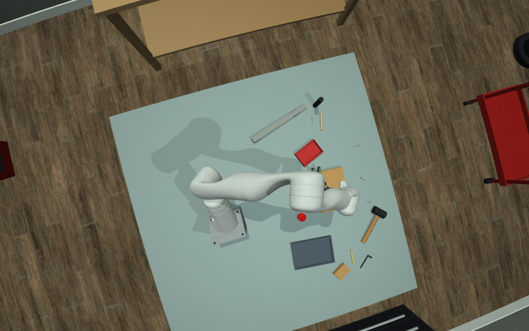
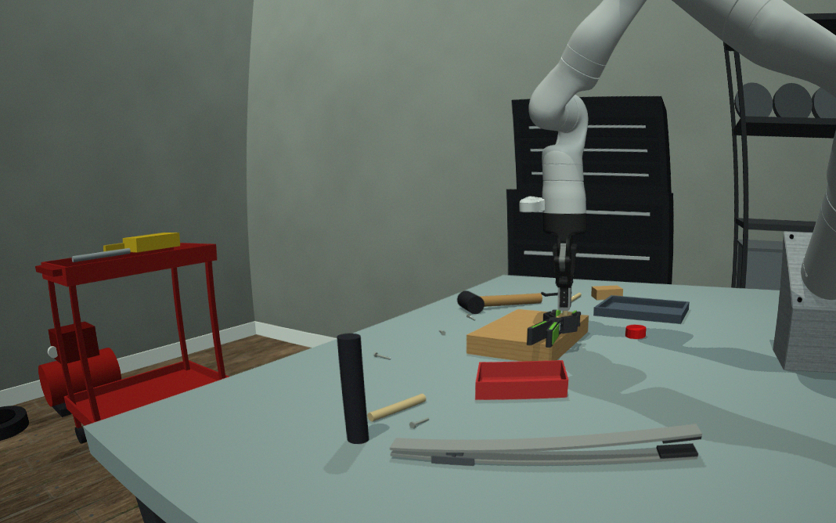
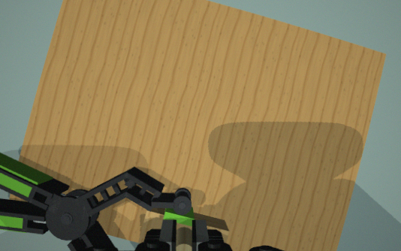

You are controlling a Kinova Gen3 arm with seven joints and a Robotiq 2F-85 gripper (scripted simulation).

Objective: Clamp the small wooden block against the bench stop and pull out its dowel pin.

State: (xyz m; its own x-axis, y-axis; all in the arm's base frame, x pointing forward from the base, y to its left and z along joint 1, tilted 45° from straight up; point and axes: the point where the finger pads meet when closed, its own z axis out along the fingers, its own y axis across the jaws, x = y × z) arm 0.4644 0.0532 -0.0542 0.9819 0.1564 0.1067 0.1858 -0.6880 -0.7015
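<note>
The dowel pin lies 20 mm below my hand. From my hand the other things lie so: red puck 120 mm behind, 90 mm to the right, 70 mm below; then small wooden block 40 mm below; then wooden bench board 50 mm ahead, 60 mm below.
</note>
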